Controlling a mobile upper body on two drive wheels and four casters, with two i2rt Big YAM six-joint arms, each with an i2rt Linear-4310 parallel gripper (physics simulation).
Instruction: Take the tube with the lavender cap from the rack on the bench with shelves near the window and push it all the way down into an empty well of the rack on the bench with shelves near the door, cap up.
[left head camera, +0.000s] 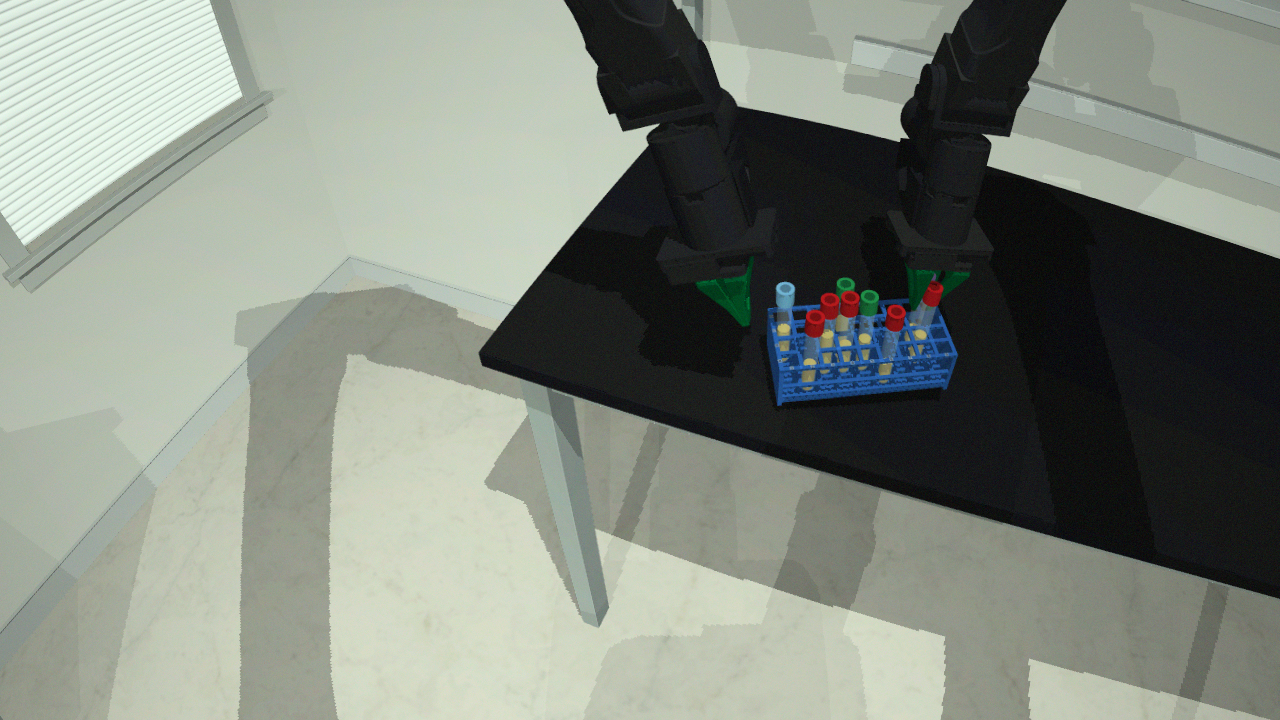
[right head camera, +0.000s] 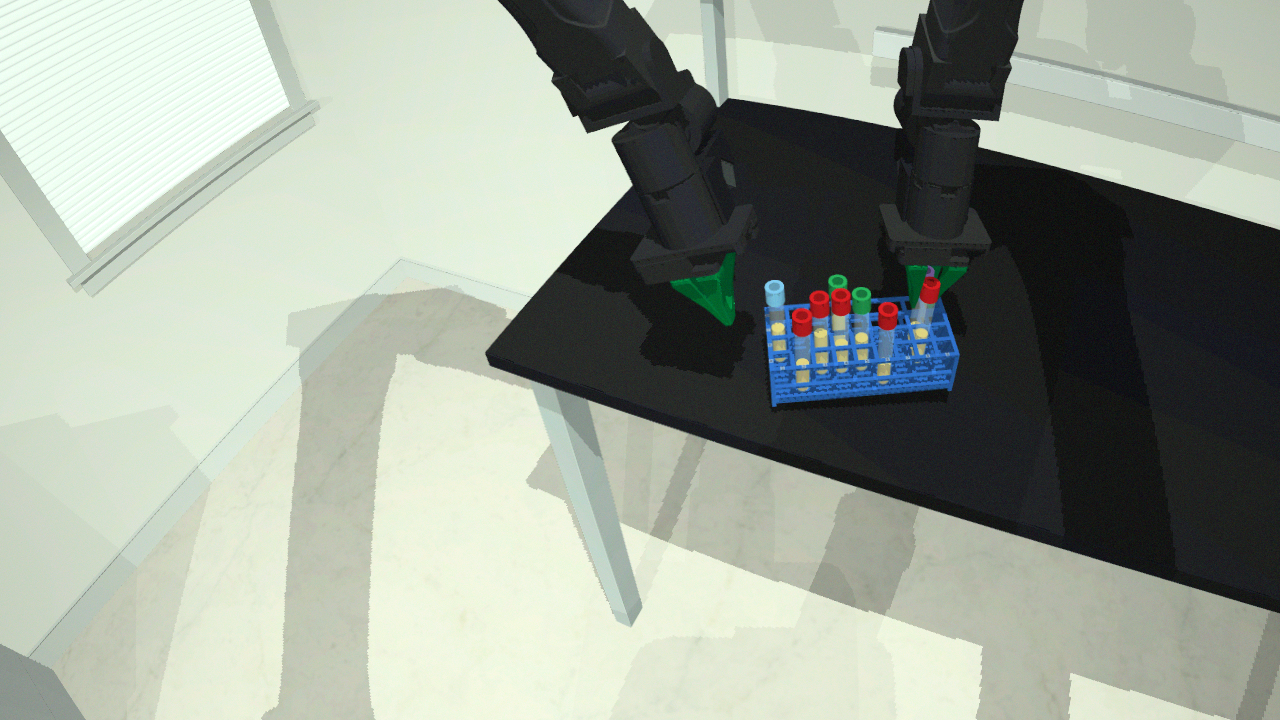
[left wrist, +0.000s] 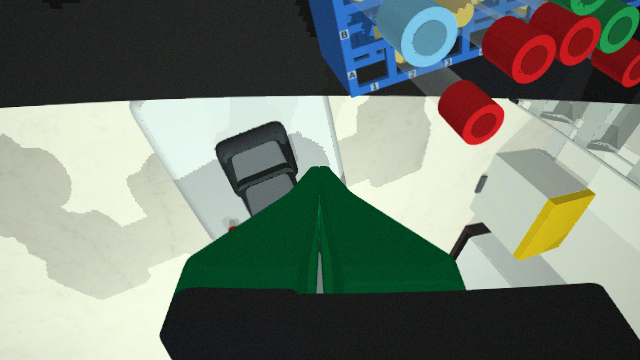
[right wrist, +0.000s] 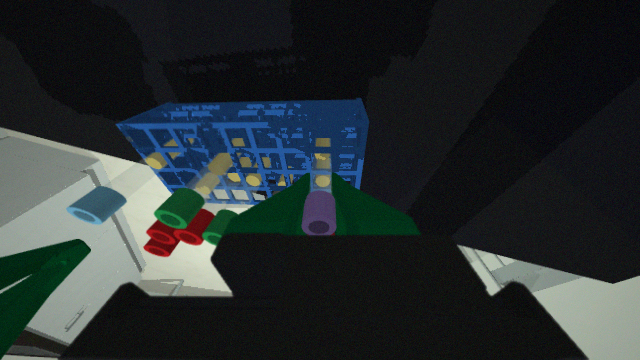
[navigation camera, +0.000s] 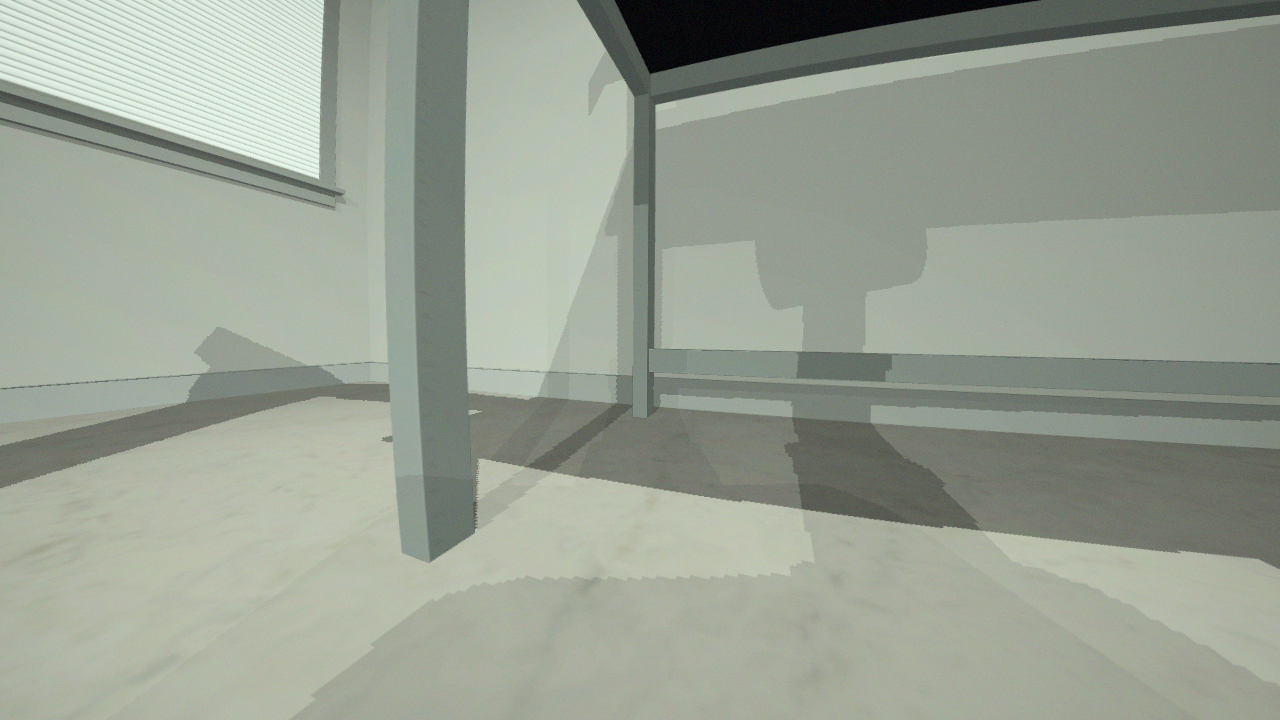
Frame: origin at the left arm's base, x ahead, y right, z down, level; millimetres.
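Seen in the pictures: left gripper, fingertip midpoint: (left head camera: 746, 322) (right head camera: 730, 321) (left wrist: 319, 181) (right wrist: 85, 244); right gripper, fingertip midpoint: (left head camera: 919, 307) (right head camera: 920, 304) (right wrist: 320, 179).
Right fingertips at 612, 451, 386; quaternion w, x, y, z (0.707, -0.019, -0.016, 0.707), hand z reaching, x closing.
Note:
A point is followed by its place in that frame, as x, y, z.
The tube with the lavender cap (right head camera: 930, 270) {613, 455, 341} (right wrist: 319, 215) {623, 450, 342} is upright, cap up, at the far edge of the blue rack (left head camera: 859, 390) {557, 385, 458} (right head camera: 859, 394) {557, 388, 462} (right wrist: 325, 107) {646, 456, 449}, near its right end. Its lower part reaches toward the rack; how deep it sits is hard to tell. My right gripper (left head camera: 921, 300) {612, 451, 386} (right head camera: 921, 300) {612, 451, 386} (right wrist: 320, 179) {612, 451, 386} is shut on this tube below the cap. My left gripper (left head camera: 746, 322) {561, 253, 364} (right head camera: 729, 322) {561, 253, 364} (left wrist: 319, 181) {561, 253, 364} is shut and empty, left of the rack and above the bench. The other bench's rack does not show.
The rack on the black bench (left head camera: 895, 452) {501, 425, 496} (right head camera: 895, 461) {494, 426, 496} also holds a light blue-capped tube (left head camera: 785, 293) {598, 295, 359} (left wrist: 429, 37) {605, 295, 358}, two green-capped tubes and several red-capped tubes. One red-capped tube (left head camera: 932, 293) {584, 446, 342} (right head camera: 930, 290) {583, 448, 342} stands close to my right fingers. A bench leg (navigation camera: 429, 268) {666, 32, 1132} stands ahead.

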